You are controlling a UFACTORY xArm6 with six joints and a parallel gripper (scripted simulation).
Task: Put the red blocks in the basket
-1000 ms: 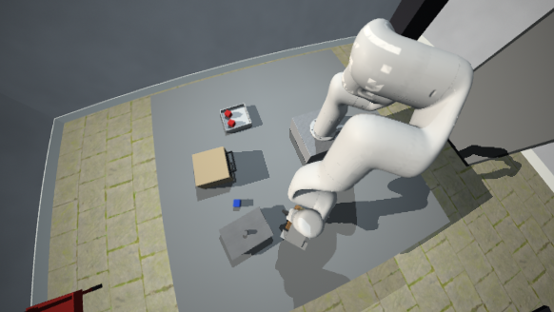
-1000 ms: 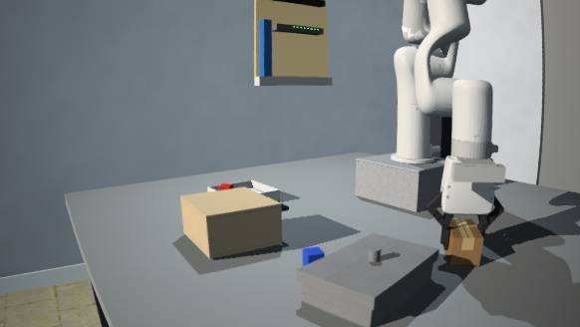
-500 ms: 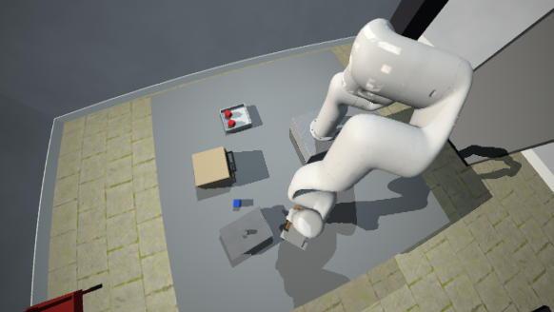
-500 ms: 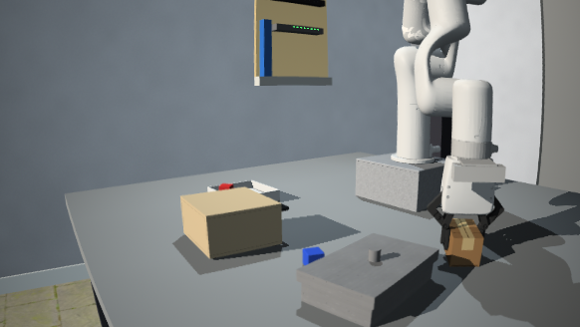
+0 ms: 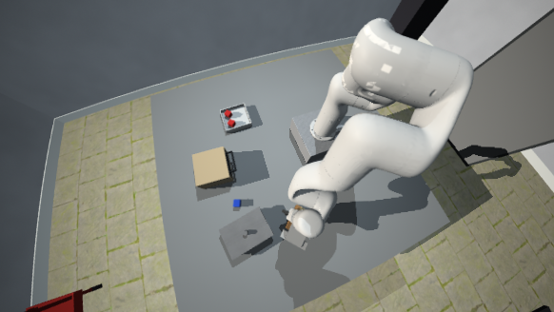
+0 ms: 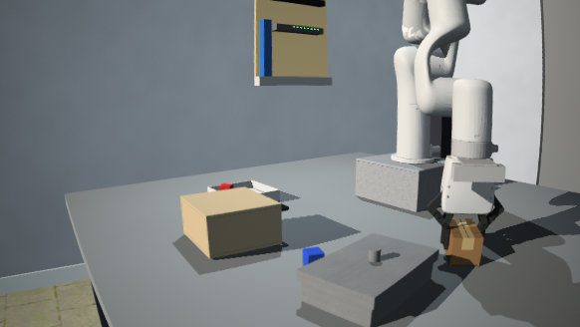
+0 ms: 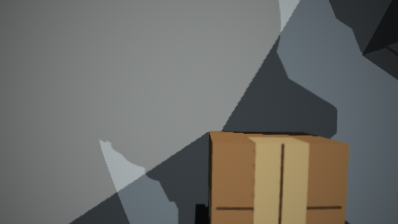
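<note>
Now: the green block 10 mm behind my hand, 20 mm to the right of it and 20 mm below it. Round my hand: blue block (250 mm ahead, 110 mm to the right, 20 mm below); knobbed lid (220 mm ahead, 20 mm to the left, 20 mm above); cardboard box (right at my hand).
</note>
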